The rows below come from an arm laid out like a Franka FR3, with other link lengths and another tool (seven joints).
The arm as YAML. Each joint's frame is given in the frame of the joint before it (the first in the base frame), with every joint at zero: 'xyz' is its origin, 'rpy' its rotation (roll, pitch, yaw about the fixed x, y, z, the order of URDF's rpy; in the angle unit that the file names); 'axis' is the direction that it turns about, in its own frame. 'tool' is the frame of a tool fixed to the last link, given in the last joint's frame.
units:
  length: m
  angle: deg
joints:
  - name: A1
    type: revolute
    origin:
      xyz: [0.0, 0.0, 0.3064]
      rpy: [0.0, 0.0, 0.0]
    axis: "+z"
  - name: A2
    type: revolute
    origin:
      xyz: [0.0, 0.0, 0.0]
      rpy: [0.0, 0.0, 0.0]
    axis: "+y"
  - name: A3
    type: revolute
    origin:
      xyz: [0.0, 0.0, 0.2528]
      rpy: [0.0, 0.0, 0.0]
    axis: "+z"
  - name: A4
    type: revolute
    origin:
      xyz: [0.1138, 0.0, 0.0]
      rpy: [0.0, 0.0, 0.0]
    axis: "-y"
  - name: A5
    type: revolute
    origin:
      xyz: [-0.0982, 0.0, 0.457]
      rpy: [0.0, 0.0, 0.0]
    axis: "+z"
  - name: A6
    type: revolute
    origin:
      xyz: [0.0, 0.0, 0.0]
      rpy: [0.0, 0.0, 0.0]
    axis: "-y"
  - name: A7
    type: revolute
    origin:
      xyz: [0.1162, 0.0, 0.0]
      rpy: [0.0, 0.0, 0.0]
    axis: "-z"
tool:
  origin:
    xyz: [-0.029, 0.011, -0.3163]
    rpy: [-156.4, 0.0, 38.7]
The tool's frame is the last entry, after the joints.
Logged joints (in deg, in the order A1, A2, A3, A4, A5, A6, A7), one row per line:
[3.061, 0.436, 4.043, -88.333, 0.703, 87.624, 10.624]
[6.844, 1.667, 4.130, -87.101, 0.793, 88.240, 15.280]
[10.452, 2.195, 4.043, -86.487, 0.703, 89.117, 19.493]
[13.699, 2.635, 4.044, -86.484, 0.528, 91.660, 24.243]
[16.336, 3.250, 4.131, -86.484, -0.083, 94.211, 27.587]
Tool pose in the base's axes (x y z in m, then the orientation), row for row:
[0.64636, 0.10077, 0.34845, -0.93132, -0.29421, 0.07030, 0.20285]
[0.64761, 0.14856, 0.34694, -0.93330, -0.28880, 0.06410, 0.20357]
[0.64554, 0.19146, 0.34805, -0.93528, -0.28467, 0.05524, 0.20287]
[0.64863, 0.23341, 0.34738, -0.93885, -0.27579, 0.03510, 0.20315]
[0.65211, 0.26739, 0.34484, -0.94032, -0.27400, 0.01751, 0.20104]
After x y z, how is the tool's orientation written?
As a quaternion, x y z w.
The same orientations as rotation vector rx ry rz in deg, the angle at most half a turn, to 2 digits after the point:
[-148.93, -47.05, 11.24]
[-149.19, -46.17, 10.25]
[-149.57, -45.52, 8.83]
[-150.11, -44.10, 5.61]
[-150.52, -43.86, 2.80]

